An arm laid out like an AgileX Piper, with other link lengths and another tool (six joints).
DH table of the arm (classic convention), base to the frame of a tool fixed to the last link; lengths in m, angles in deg. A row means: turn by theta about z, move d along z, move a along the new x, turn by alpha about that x. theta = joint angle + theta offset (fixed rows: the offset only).
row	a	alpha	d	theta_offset
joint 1	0	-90	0.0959	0
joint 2	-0.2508	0	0	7.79
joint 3	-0.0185	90	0	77.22
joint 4	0	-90	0.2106	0
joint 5	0	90	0	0
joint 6	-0.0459	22.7	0.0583	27.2
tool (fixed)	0	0	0.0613	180
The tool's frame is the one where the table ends.
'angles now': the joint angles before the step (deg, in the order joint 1, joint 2, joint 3, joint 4, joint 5, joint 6). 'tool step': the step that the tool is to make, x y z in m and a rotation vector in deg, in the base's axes. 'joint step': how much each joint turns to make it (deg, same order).
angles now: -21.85 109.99 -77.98 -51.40 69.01 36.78
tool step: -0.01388 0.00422 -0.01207 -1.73 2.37 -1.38
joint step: 0.19 -0.61 5.92 -3.14 -0.19 4.89
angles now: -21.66 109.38 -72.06 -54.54 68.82 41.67
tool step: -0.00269 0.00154 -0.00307 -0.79 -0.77 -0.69
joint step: 0.18 0.00 1.32 -0.88 -0.54 2.66
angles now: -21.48 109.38 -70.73 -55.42 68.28 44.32
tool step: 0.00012 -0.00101 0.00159 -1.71 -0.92 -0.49
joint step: 0.00 0.29 0.00 -1.60 -0.06 2.24
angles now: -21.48 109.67 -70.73 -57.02 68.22 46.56
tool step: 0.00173 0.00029 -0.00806 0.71 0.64 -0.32
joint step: 0.14 1.31 0.00 0.43 -0.13 0.49
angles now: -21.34 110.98 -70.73 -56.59 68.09 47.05
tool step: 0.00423 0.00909 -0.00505 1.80 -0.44 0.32
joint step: 1.65 0.18 0.06 2.26 0.00 0.03
